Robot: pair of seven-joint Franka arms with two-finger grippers.
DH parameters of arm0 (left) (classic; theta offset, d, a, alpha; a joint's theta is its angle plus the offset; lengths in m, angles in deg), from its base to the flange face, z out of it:
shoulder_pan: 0 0.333 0 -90
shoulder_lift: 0 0 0 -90
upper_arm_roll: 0 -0.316 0.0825 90
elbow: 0 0 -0.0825 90
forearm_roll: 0 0.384 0 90
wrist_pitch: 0 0 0.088 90
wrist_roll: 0 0.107 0 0
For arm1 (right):
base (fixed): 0 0 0 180
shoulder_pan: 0 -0.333 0 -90
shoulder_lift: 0 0 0 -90
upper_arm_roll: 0 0.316 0.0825 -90
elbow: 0 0 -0.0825 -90
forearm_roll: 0 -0.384 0 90
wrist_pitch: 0 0 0.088 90
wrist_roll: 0 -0.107 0 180
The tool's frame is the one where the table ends.
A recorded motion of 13 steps. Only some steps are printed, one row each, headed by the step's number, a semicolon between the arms.
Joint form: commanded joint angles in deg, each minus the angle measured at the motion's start. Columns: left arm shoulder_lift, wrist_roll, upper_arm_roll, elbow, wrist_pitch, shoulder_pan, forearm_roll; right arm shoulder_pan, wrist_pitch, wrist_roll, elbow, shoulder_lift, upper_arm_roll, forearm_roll.
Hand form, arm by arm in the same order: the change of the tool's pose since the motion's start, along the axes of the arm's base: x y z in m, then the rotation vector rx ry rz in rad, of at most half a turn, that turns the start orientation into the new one. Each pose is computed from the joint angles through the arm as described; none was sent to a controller.
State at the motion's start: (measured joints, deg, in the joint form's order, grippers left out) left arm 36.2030 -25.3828 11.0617 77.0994 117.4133 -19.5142 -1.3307; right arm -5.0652 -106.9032 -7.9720 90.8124 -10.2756 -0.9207 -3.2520
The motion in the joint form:
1: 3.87 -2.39 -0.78 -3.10 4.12 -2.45 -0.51; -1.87 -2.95 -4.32 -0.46 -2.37 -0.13 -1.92
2: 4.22 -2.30 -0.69 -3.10 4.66 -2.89 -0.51; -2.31 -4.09 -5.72 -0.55 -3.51 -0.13 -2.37
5: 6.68 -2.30 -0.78 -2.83 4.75 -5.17 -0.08; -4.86 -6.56 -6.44 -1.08 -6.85 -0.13 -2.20
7: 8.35 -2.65 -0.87 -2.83 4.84 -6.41 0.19; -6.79 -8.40 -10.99 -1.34 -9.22 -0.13 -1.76
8: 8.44 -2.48 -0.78 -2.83 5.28 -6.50 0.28; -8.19 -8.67 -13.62 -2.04 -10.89 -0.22 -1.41
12: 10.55 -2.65 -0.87 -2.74 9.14 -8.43 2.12; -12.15 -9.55 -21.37 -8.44 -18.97 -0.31 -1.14
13: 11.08 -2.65 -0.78 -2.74 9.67 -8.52 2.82; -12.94 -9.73 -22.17 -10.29 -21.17 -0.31 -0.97
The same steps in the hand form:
1: 0.0061 -0.0265 -0.0174 -0.0366 -0.0377 0.0287; 0.0118 0.0227 -0.0171 0.0402 -0.0096 -0.0548
2: 0.0037 -0.0326 -0.0209 -0.0399 -0.0399 0.0197; 0.0169 0.0287 -0.0271 0.0497 -0.0081 -0.0750
5: -0.0121 -0.0569 -0.0552 -0.0150 -0.0016 -0.0222; 0.0274 0.0590 -0.0565 0.0451 -0.0009 -0.0460
7: -0.0211 -0.0693 -0.0769 0.0007 0.0218 -0.0385; 0.0327 0.0821 -0.0788 0.0431 0.0088 -0.0914
8: -0.0215 -0.0713 -0.0772 -0.0024 0.0160 -0.0438; 0.0352 0.0982 -0.0921 0.0374 0.0228 -0.1126
12: -0.0309 -0.0925 -0.0992 0.0018 -0.0225 -0.0806; 0.0545 0.1519 -0.1343 0.0356 0.0443 -0.1781
13: -0.0316 -0.0940 -0.1052 0.0080 -0.0277 -0.0885; 0.0594 0.1637 -0.1458 0.0320 0.0469 -0.1770

